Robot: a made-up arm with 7 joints. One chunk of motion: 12 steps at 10 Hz.
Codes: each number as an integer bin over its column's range. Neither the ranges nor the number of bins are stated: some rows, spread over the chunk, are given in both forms.
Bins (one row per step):
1: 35 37 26 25 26 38
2: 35 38 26 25 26 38
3: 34 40 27 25 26 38
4: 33 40 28 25 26 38
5: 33 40 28 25 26 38
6: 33 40 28 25 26 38
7: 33 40 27 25 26 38
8: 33 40 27 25 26 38
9: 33 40 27 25 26 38
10: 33 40 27 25 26 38
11: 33 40 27 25 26 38
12: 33 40 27 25 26 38
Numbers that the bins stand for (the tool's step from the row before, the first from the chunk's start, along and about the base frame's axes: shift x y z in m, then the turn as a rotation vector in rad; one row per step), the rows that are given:
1: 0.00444 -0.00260 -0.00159 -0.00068 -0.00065 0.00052
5: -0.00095 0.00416 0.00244 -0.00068 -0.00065 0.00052
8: -0.00095 0.00416 0.00043 -0.00068 -0.00065 0.00052
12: -0.00095 0.00416 0.00043 -0.00068 -0.00065 0.00052
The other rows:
2: 0.00444 -0.00035 -0.00159 -0.00068 -0.00065 0.00052
3: 0.00175 0.00416 0.00043 -0.00068 -0.00065 0.00052
4: -0.00095 0.00416 0.00244 -0.00068 -0.00065 0.00052
6: -0.00095 0.00416 0.00244 -0.00068 -0.00065 0.00052
7: -0.00095 0.00416 0.00043 -0.00068 -0.00065 0.00052
9: -0.00095 0.00416 0.00043 -0.00068 -0.00065 0.00052
10: -0.00095 0.00416 0.00043 -0.00068 -0.00065 0.00052
11: -0.00095 0.00416 0.00043 -0.00068 -0.00065 0.00052

